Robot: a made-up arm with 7 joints.
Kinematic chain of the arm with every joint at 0, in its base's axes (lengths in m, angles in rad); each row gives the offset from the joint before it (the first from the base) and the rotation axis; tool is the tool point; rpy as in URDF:
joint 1: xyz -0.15 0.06 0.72 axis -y
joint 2: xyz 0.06 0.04 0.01 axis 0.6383 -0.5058 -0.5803
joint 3: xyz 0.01 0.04 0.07 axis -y
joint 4: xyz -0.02 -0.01 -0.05 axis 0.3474 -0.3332 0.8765
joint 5: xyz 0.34 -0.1 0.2 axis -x
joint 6: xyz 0.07 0.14 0 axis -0.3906 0.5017 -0.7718
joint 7: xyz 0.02 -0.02 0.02 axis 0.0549 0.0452 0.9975
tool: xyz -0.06 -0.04 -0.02 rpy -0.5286 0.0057 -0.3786
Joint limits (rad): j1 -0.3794..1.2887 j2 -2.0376..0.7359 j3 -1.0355..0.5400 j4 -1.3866..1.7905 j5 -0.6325..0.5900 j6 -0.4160..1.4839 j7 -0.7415..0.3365
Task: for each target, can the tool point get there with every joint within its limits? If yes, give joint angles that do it. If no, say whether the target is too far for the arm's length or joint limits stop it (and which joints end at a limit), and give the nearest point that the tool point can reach.
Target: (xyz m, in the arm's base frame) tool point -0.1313 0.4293 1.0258
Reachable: yes | joints 0.2729 -0.4818 -0.0563 1.4097 0.4948 1.2980 0.0251
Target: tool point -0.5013 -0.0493 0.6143
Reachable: no: joint limits stop it (at a limit: joint 1, joint 2, joint 4, joint 5) | nearest point -0.6082 0.0278 0.6369 | short by 0.134 m
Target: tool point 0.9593 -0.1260 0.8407
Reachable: no: too far | nearest point 0.3982 0.0099 0.7985 | short by 0.579 m
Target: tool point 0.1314 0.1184 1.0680
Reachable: yes | joints 0.6575 0.0664 -0.3657 0.1137 0.3844 0.1723 0.0867
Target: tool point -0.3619 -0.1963 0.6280
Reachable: no: joint limits stop it (at a limit: joint 1, joint 2, joint 3, joint 4, joint 5, joint 7) | nearest point -0.3330 -0.2989 0.6776 | short by 0.118 m
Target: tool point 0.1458 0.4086 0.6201
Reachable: yes | joints 0.1491 -1.3801 0.2318 -0.2696 0.3662 0.7840 -0.3709
